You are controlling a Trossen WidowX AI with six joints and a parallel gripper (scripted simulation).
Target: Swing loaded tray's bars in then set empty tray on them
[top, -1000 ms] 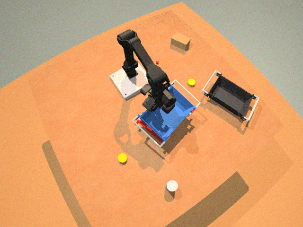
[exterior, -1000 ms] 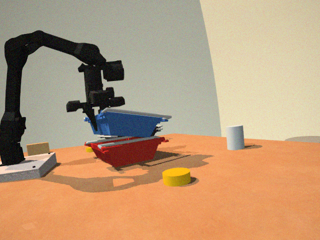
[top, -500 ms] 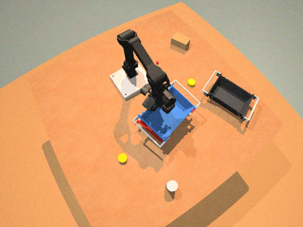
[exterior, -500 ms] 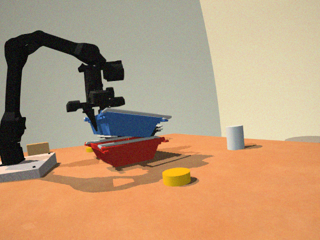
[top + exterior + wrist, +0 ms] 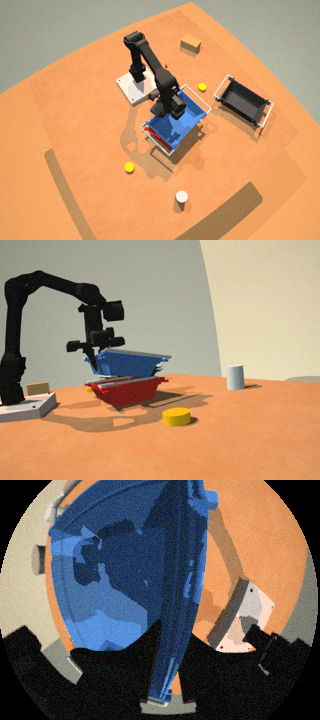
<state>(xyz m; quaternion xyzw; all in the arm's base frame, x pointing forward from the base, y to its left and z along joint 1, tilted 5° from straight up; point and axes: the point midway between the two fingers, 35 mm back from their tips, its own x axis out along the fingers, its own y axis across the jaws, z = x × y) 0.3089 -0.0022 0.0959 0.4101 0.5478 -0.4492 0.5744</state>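
The blue tray lies 7 cm ahead of my gripper tip, 2 cm to the left of it and 2 cm above it. The rest, counted from my gripper tip: tan box (46 cm to the left, 38 cm behind, 7 cm below); then red cube (31 cm behind, 21 cm to the left, 9 cm below).
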